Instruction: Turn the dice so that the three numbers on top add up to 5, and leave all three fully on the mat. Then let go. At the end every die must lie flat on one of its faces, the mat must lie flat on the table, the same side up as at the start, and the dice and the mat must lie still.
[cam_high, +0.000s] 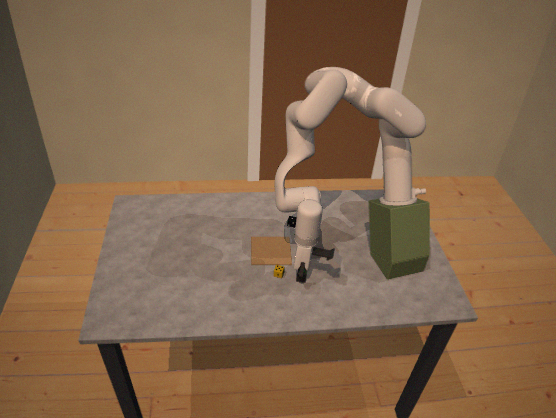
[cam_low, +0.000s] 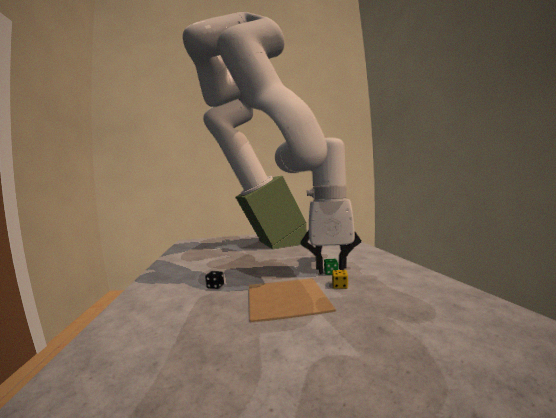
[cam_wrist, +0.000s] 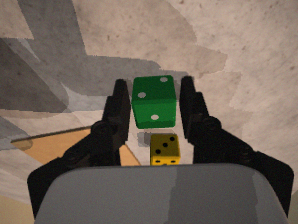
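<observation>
My gripper is now 10 mm above the green die. Round my hand: tan mat (130 mm to the right, 90 mm ahead, 20 mm below); yellow die (80 mm ahead, 20 mm to the right, 10 mm below); black die (270 mm to the right, 10 mm below, 10 mm behind).
</observation>
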